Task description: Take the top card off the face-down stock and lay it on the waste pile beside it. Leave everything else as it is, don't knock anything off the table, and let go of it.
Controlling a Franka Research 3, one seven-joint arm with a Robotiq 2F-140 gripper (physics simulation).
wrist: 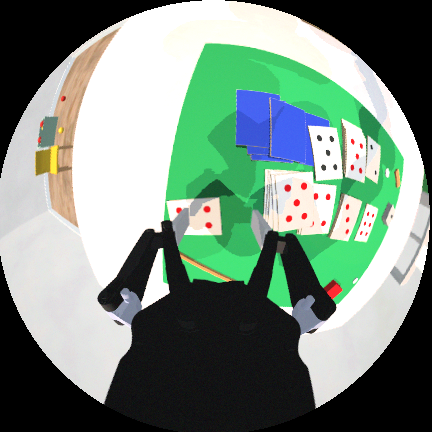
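Note:
The face-down stock shows as blue-backed cards (287,131) in the upper middle of the wrist view, spread unevenly, with one card overlapping the others. Face-up cards with red dots (296,202) lie in a loose, overlapping pile beside the blue cards, nearer the gripper; I cannot tell for certain that this is the waste pile. My gripper (220,216) is open, with no card between its fingers. Its right finger is beside the left edge of the face-up pile, and its left finger partly covers a separate card with red dots (206,217). The fingertips' height above the mat is unclear.
The cards lie on a green mat (200,90). A black-dotted card (327,152) adjoins the blue ones. More face-up cards (354,150) (346,218) (366,223) lie at the right. A red block (332,291) is at the lower right, and a thin orange stick (205,267) lies near the left finger.

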